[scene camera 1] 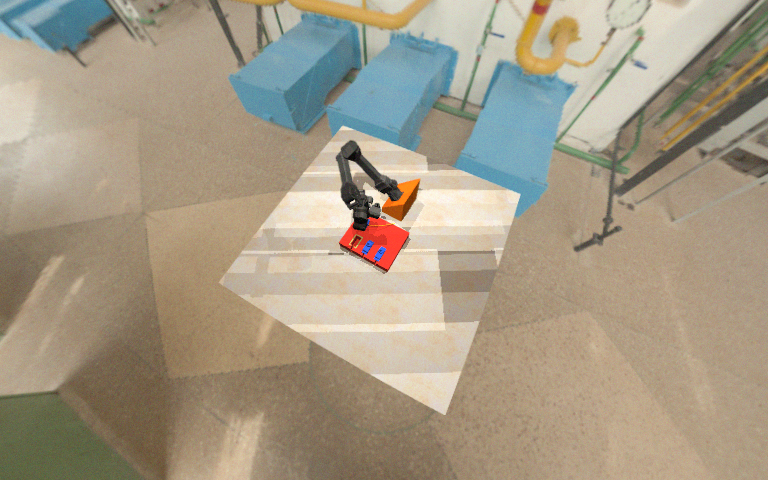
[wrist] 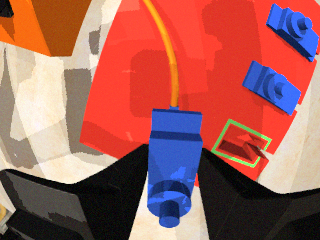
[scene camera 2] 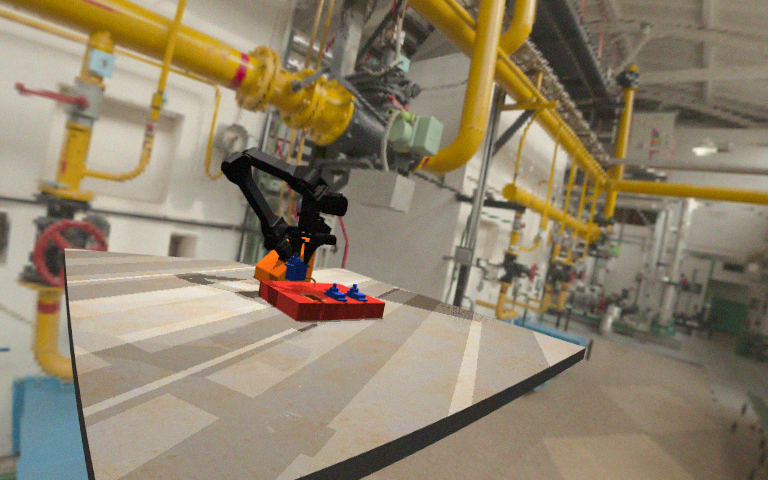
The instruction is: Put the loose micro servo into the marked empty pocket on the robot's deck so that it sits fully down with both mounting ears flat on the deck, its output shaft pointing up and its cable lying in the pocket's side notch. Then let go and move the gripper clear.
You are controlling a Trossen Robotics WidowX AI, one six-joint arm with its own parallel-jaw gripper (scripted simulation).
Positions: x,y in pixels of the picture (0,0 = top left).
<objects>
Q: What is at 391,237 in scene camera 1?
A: A red deck.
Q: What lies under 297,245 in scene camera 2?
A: My gripper.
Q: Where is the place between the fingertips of my gripper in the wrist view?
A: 173,152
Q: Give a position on a red deck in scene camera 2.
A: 273,292
</objects>
